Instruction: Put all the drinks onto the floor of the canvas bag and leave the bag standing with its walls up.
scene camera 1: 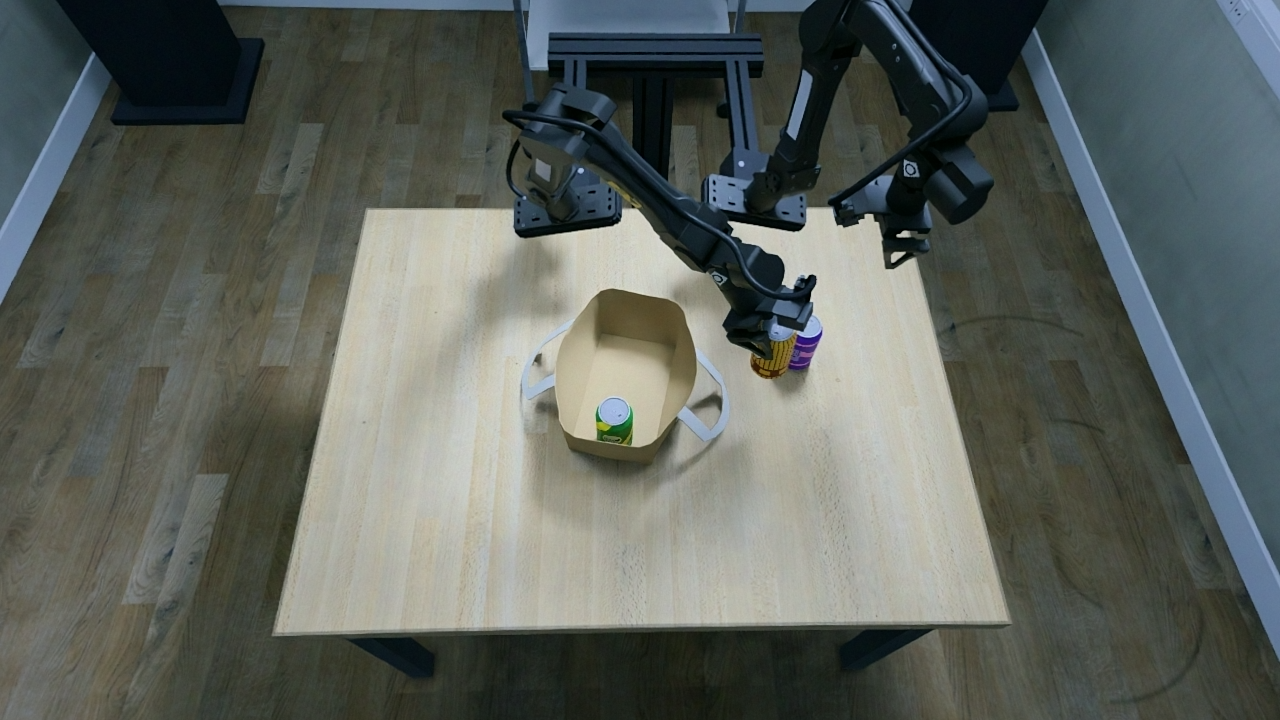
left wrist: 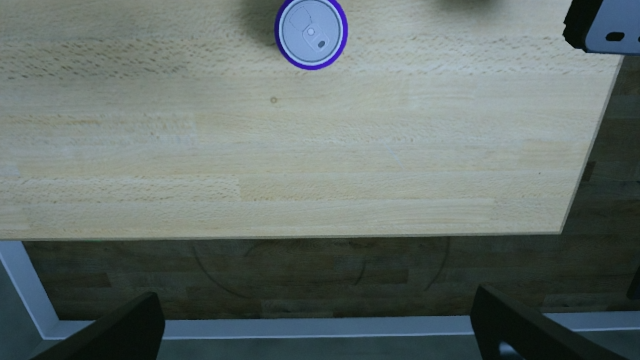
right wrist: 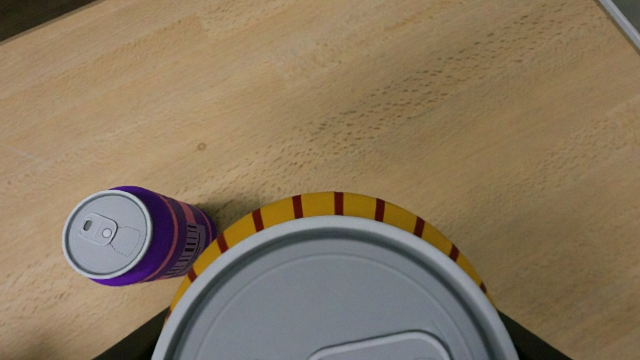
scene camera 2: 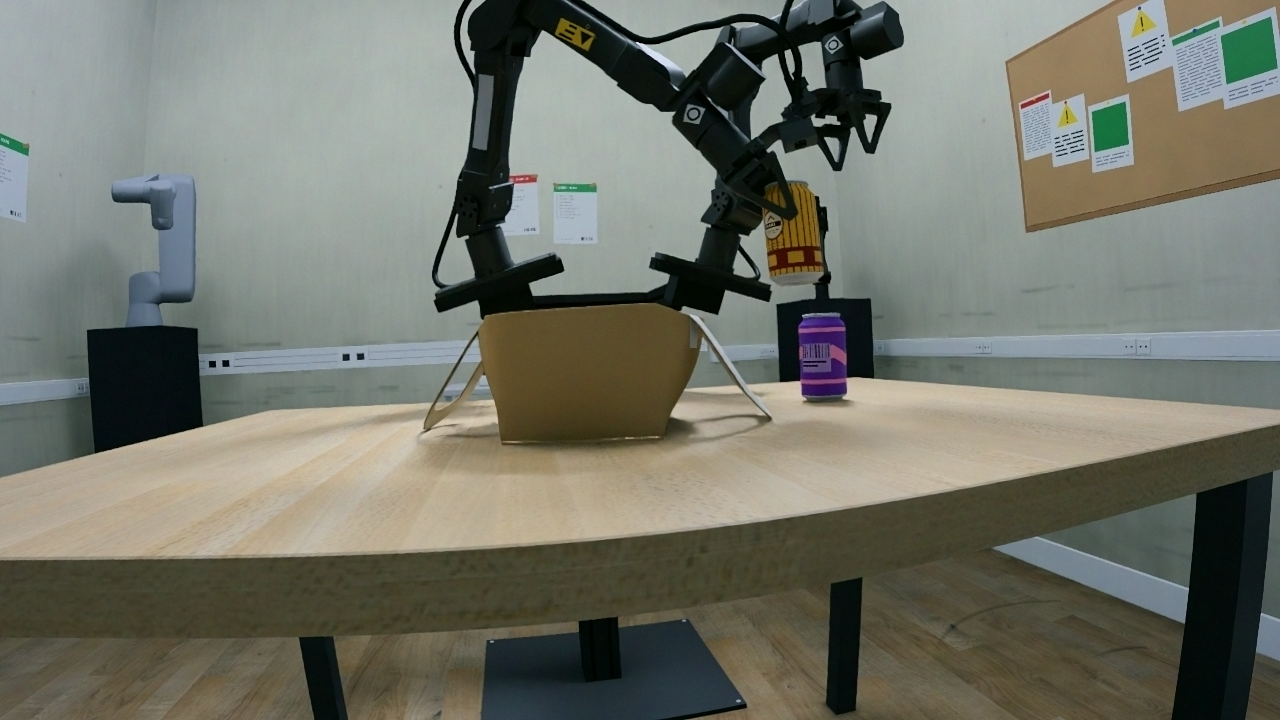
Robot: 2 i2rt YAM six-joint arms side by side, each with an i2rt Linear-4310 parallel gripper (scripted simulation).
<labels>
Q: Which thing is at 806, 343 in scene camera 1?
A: A purple can.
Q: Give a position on a canvas bag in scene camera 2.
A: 617, 371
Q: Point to a striped can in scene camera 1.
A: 782, 339
</labels>
